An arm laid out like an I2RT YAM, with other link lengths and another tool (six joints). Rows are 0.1 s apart.
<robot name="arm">
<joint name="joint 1" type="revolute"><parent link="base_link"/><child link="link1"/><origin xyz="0 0 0.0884" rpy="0 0 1.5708"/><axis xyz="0 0 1"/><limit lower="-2.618" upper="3.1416"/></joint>
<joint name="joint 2" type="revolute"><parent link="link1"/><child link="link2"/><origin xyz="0.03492 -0.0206 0.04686" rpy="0 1.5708 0"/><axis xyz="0 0 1"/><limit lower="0" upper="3.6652"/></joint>
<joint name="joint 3" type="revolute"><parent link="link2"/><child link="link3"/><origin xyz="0 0.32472 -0.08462" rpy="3.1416 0 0"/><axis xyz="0 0 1"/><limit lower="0" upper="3.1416"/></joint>
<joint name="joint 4" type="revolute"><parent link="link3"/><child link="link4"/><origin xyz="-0.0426 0.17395 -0.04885" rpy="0 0 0"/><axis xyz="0 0 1"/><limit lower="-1.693" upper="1.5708"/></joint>
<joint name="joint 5" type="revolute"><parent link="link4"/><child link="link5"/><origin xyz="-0.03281 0.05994 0.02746" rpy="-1.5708 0 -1.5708"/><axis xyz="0 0 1"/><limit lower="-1.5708" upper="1.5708"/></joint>
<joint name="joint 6" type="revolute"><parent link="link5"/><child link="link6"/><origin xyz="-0.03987 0 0.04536" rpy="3.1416 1.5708 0"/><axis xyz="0 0 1"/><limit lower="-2.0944" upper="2.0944"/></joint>
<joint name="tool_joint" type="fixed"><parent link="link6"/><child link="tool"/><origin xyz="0.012 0.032 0.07" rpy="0 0.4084 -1.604"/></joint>
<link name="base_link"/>
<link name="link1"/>
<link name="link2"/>
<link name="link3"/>
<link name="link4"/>
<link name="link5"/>
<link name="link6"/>
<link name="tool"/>
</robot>
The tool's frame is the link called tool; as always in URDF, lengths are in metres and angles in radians.
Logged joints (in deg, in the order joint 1, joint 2, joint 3, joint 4, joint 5, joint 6), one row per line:
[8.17 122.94 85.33 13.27 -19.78 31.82]
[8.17 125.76 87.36 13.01 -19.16 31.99]
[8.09 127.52 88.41 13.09 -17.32 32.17]
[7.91 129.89 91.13 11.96 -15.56 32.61]
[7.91 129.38 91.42 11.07 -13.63 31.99]
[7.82 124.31 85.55 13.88 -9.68 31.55]
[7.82 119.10 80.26 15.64 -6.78 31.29]
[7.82 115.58 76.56 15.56 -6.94 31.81]
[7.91 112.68 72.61 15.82 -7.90 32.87]
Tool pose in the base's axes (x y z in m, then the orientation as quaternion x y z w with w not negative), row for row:
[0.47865 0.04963 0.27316 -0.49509 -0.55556 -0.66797 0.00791]
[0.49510 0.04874 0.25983 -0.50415 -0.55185 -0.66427 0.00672]
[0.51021 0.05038 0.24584 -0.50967 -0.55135 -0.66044 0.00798]
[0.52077 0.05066 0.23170 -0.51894 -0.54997 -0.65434 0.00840]
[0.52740 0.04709 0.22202 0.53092 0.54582 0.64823 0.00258]
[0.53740 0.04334 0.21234 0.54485 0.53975 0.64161 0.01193]
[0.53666 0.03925 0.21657 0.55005 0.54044 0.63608 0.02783]
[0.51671 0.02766 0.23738 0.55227 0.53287 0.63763 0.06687]
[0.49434 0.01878 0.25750 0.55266 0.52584 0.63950 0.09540]
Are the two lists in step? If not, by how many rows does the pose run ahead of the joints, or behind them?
The pose runs 2 rows behind the joints: the pose in row i belongs to the joints in row i - 2.
